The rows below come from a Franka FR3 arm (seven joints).
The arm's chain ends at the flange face. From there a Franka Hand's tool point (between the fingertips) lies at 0.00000 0.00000 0.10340 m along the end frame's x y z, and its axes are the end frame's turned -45 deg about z.
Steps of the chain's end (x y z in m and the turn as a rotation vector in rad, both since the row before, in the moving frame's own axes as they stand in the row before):
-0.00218 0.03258 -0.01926 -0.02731 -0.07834 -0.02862
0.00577 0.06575 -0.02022 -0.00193 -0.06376 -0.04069
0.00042 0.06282 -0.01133 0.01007 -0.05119 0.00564
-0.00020 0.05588 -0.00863 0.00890 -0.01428 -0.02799
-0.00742 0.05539 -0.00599 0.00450 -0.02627 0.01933
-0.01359 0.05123 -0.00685 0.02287 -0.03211 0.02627
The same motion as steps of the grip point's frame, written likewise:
-0.03235 0.01788 -0.01962 0.03608 -0.07471 -0.02862
-0.04730 0.04615 -0.02043 0.04372 -0.04645 -0.04069
-0.04712 0.04023 -0.01147 0.04332 -0.02908 0.00564
-0.04007 0.03768 -0.00864 0.01639 -0.00380 -0.02799
-0.04598 0.03166 -0.00603 0.02176 -0.01539 0.01933
-0.04646 0.02259 -0.00693 0.03888 -0.00653 0.02627

